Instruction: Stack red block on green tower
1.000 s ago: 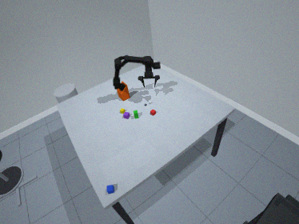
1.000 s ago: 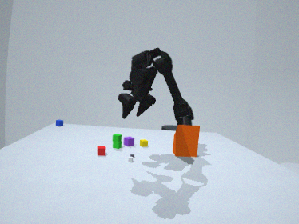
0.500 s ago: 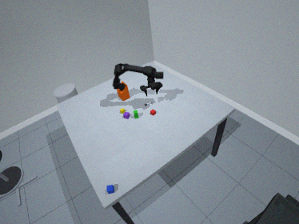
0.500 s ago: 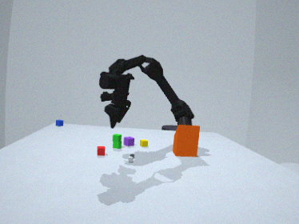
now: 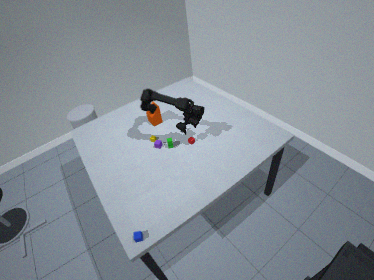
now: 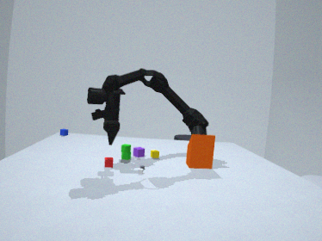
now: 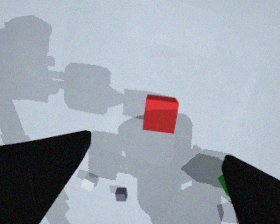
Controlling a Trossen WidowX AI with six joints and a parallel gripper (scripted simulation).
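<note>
The red block is 90 mm below my gripper tip. From my gripper tip the other things lie so: purple block (120 mm behind, 210 mm to the right, 80 mm below); yellow block (200 mm behind, 200 mm to the right, 90 mm below); blue block (400 mm ahead, 610 mm to the right, 80 mm below).
</note>
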